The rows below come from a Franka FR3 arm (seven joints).
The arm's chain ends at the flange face. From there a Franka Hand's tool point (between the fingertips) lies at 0.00 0.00 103.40 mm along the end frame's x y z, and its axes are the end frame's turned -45 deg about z.
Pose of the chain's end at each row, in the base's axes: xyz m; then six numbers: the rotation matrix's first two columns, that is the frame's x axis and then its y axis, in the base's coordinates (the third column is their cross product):
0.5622 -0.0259 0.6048 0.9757 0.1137 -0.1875 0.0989 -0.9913 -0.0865
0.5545 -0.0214 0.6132 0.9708 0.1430 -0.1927 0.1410 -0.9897 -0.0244
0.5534 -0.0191 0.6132 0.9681 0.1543 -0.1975 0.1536 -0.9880 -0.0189
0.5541 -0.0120 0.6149 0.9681 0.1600 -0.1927 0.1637 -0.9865 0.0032
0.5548 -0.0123 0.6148 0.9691 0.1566 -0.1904 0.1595 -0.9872 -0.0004
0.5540 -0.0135 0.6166 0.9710 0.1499 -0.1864 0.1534 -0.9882 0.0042
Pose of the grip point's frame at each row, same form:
0.5420 -0.0191 0.5036 0.6200 0.7814 -0.0714 0.7599 -0.6206 -0.1937
0.5344 -0.0218 0.5118 0.5868 0.8009 -0.1190 0.7862 -0.5987 -0.1535
0.5329 -0.0203 0.5118 0.5759 0.8077 -0.1263 0.7932 -0.5895 -0.1530
0.5345 -0.0156 0.5134 0.5688 0.8107 -0.1385 0.8003 -0.5844 -0.1340
0.5354 -0.0154 0.5133 0.5725 0.8088 -0.1344 0.7980 -0.5873 -0.1349
0.5350 -0.0169 0.5150 0.5781 0.8048 -0.1348 0.7951 -0.5928 -0.1288

